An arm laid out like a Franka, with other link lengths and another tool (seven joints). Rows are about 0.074 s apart.
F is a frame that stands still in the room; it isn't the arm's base.
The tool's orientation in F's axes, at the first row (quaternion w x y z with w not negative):
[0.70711 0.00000 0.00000 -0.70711]
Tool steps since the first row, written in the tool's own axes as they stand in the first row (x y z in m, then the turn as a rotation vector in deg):
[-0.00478 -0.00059 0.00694 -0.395 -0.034 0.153]
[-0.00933 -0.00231 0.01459 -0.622 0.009 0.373]
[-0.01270 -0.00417 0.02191 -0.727 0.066 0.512]
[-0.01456 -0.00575 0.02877 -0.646 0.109 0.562]
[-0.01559 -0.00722 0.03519 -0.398 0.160 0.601]
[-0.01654 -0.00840 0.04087 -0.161 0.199 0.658]
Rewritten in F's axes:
[-0.00059 0.00478 0.00694 -0.034 0.395 0.153]
[-0.00231 0.00933 0.01459 0.009 0.622 0.373]
[-0.00417 0.01270 0.02191 0.066 0.727 0.512]
[-0.00575 0.01456 0.02877 0.109 0.646 0.562]
[-0.00722 0.01559 0.03519 0.160 0.398 0.601]
[-0.00840 0.01654 0.04087 0.199 0.161 0.658]

